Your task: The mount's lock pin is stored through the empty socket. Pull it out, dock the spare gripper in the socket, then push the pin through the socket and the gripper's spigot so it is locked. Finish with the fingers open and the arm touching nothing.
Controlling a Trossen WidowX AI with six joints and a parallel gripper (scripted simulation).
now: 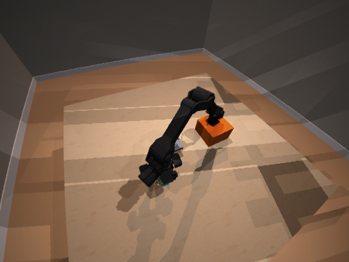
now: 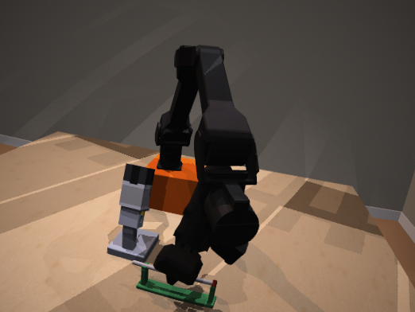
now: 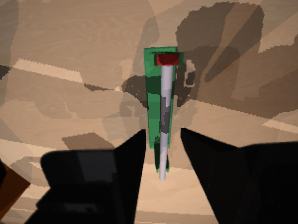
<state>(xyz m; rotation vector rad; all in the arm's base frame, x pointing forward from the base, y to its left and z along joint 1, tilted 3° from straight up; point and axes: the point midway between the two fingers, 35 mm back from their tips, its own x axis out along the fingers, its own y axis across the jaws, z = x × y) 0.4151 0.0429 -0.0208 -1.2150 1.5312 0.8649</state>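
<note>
My gripper tip is 1 cm to the right of the green rack and 1 cm above it. From my gripper tip the other things lie so: socket 14 cm behind, 9 cm to the right, 2 cm above; then spare gripper 14 cm behind, 9 cm to the right, 9 cm above.
</note>
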